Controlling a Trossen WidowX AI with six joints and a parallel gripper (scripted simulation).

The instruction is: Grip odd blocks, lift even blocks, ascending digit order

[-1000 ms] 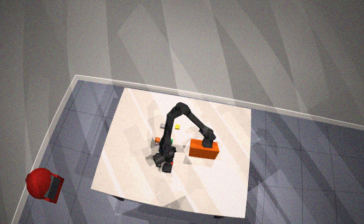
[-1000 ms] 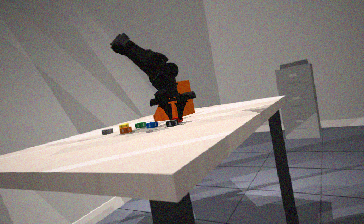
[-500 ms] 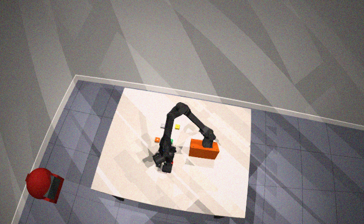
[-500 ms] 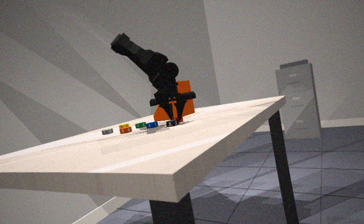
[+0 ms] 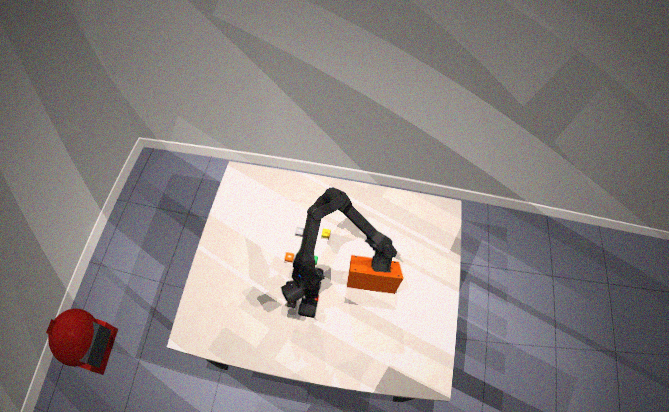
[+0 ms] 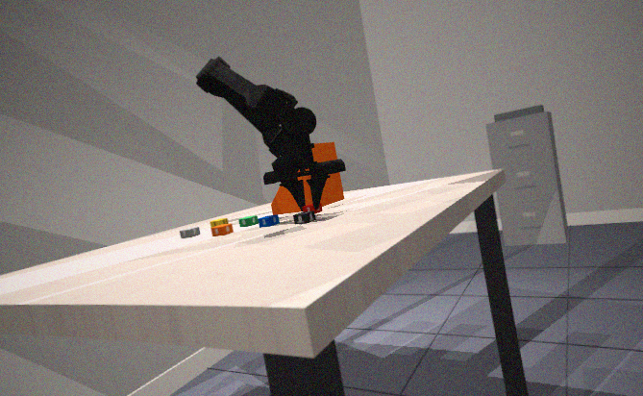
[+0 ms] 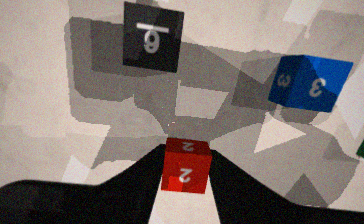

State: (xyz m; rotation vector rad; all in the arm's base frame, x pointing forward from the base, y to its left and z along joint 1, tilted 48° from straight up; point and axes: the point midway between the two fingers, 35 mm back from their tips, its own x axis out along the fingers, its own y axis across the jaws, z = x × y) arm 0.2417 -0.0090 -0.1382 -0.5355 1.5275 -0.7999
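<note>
Now: gripper tip 80 mm to the left of the blue block and 50 mm short of it. From my gripper tip the other things lie so: green block: 170 mm to the right; red block: 10 mm behind; black block: 70 mm ahead, 20 mm to the left.
</note>
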